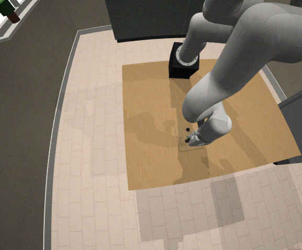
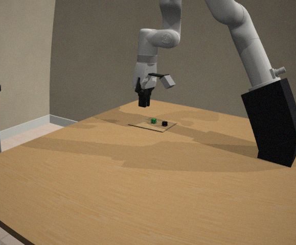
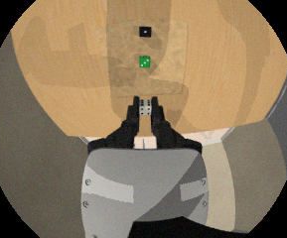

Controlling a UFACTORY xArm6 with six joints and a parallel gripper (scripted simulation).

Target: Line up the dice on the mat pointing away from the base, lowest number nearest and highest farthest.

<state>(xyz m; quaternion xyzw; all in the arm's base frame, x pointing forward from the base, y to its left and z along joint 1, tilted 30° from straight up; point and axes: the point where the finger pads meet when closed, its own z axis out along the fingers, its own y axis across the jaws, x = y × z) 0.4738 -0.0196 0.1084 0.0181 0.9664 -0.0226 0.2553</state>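
My gripper is now 7 cm above the green die and 5 cm past it. The rest, counted from my hand: white die 1 cm below; thin tan mat 8 cm below, 5 cm behind; black die 9 cm behind, 7 cm below, 1 cm to the left.
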